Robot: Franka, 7 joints.
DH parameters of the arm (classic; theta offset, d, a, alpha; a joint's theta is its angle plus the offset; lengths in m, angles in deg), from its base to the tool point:
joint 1: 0 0.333 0 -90
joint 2: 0 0 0 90
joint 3: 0 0.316 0.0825 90
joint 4: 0 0 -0.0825 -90
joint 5: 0 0.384 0 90
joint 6: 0 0 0.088 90
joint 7: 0 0.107 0 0
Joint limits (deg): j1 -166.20..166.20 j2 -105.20..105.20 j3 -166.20..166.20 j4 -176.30..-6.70 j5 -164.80..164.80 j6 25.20..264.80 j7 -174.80..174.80
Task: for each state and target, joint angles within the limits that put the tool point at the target. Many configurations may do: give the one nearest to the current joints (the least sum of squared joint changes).
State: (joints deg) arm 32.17 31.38 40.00 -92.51 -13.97 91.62 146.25
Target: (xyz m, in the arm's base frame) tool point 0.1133 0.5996 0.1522
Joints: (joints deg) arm 44.61 52.07 39.88 -92.86 -14.23 98.74 146.25
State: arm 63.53 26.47 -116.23 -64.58 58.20 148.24 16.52
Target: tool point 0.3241 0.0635 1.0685
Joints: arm 78.89 42.90 -139.22 -65.49 60.43 157.83 16.52
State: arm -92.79 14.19 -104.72 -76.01 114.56 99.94 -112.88
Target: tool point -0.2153 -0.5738 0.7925
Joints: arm -60.40 27.44 -86.13 -70.46 111.87 86.18 -112.88
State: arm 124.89 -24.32 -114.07 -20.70 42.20 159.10 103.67
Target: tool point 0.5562 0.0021 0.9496
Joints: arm 131.86 -17.55 -108.64 -55.29 44.85 155.31 103.67
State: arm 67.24 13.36 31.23 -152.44 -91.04 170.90 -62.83
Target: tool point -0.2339 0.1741 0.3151
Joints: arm 89.55 -23.76 30.30 -164.78 -102.29 210.61 -62.83
